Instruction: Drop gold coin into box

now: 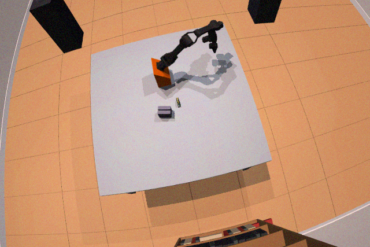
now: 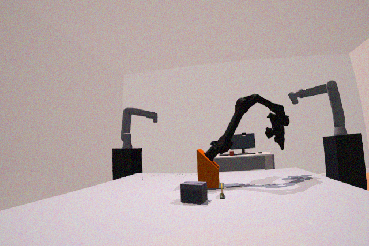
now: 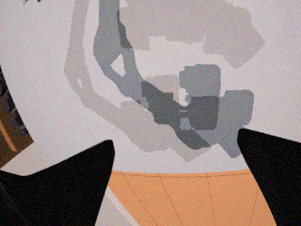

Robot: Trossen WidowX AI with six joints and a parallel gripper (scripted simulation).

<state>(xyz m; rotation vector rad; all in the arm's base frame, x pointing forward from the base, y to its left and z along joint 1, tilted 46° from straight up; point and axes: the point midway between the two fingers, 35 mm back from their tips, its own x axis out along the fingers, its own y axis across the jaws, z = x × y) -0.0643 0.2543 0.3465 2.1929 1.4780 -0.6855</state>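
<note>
My gripper tip is 34 cm to the left of the gold coin, 30 cm short of it and 15 cm above it.
</note>
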